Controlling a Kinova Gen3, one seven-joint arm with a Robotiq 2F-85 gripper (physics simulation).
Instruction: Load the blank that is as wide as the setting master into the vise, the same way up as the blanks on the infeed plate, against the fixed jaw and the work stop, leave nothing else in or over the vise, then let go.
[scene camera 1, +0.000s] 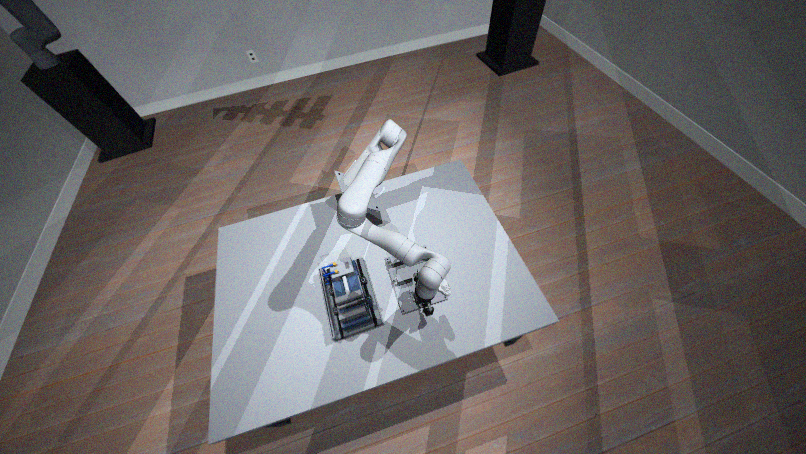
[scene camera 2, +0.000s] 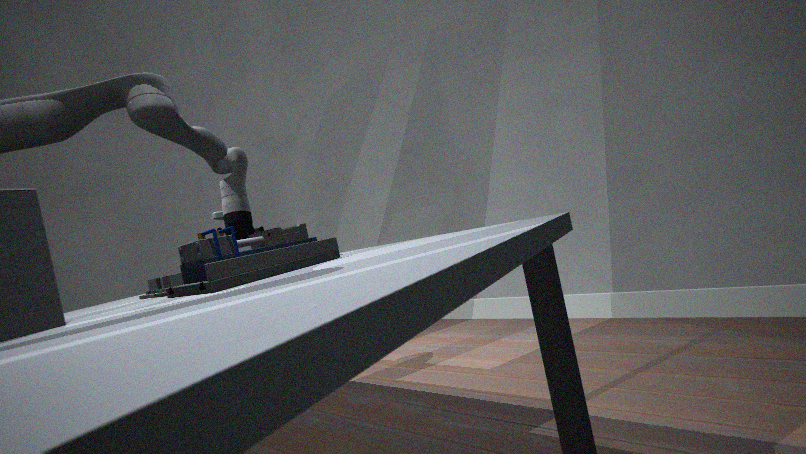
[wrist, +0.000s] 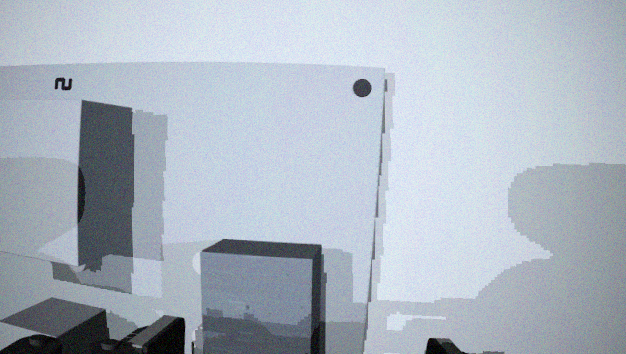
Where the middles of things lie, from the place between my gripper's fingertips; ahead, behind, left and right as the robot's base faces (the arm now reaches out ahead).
Labels:
I see the infeed plate (wrist: 279, 152) 11 cm behind my hand, 2 cm to the left of it and 3 cm below it. The rest, counted from my hand: setting master (wrist: 250, 289): 2 cm behind, 1 cm to the left, 1 cm below.

